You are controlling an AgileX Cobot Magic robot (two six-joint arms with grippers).
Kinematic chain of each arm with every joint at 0, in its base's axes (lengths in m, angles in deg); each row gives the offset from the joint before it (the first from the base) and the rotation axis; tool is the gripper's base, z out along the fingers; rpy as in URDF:
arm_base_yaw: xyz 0 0 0.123 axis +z
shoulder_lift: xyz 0 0 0 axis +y
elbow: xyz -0.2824 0 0.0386 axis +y
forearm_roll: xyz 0.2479 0 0.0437 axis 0.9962 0 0.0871
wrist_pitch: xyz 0 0 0 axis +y
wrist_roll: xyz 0.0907 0 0.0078 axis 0.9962 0 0.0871
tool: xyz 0 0 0 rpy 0 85 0
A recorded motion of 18 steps. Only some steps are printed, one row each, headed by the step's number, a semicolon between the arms.
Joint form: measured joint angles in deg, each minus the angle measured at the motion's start. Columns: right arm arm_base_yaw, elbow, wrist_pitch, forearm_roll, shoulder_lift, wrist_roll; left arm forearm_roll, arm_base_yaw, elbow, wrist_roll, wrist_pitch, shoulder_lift.
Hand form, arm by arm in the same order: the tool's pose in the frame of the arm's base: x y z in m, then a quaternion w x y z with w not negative. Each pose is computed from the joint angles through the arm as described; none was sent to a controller.
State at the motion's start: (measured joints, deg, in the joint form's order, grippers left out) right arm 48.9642 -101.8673 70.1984 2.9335 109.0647 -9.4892; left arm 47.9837 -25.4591 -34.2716 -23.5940 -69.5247 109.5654
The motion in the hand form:
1: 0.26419 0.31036 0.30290 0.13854 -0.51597 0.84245 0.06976; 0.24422 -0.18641 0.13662 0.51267 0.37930 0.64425 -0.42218
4: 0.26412 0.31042 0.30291 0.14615 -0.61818 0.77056 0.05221; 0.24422 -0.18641 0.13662 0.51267 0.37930 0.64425 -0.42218
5: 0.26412 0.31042 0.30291 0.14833 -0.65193 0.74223 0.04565; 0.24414 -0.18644 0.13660 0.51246 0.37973 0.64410 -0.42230
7: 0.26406 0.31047 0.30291 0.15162 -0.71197 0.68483 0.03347; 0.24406 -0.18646 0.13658 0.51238 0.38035 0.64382 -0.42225
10: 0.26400 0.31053 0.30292 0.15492 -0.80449 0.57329 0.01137; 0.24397 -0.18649 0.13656 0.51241 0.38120 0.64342 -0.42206
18: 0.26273 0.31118 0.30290 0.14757 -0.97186 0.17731 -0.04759; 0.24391 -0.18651 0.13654 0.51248 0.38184 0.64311 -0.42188
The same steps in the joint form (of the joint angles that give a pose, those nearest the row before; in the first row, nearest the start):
1: 0.00 0.00 0.00 0.07 0.00 -5.10; 0.00 0.00 0.00 0.00 0.00 0.00
4: 0.00 0.00 0.00 0.13 0.00 -19.61; 0.00 0.00 0.00 0.00 0.00 0.00
5: 0.00 0.00 0.00 0.13 0.00 -24.73; 0.06 0.00 0.00 0.00 0.00 0.00
7: 0.00 0.00 0.00 0.18 0.00 -34.37; 0.12 0.00 0.00 0.04 0.00 0.00
10: 0.00 0.00 0.00 0.23 0.00 -51.21; 0.18 0.00 0.00 0.11 0.00 0.00
18: -0.01 0.00 0.22 1.20 0.00 -101.67; 0.22 0.00 0.00 0.17 0.00 0.00

